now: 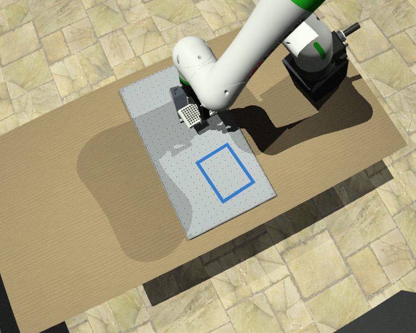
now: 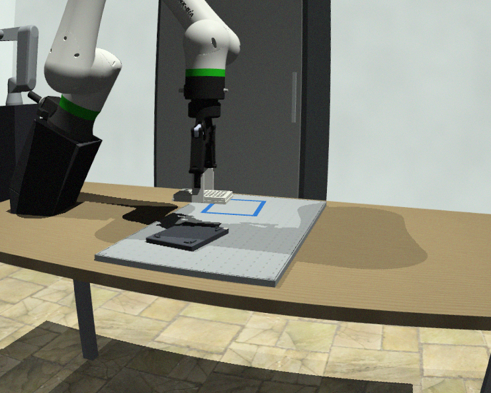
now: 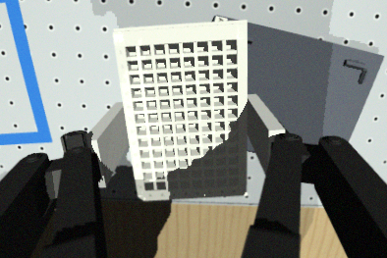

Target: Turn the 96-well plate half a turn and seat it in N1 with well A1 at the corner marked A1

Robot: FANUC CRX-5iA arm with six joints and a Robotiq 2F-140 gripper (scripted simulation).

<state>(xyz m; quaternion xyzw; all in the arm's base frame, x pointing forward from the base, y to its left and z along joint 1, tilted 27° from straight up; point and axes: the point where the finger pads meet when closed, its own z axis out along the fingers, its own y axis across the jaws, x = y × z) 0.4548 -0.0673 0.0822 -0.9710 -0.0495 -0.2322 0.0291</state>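
Now: the dark plate nest N1 90 mm to the right of my hand and 90 mm below it. Also, from my hand: white 96-well plate 20 mm below; then A1 label 90 mm below, 70 mm ahead, 20 mm to the right.
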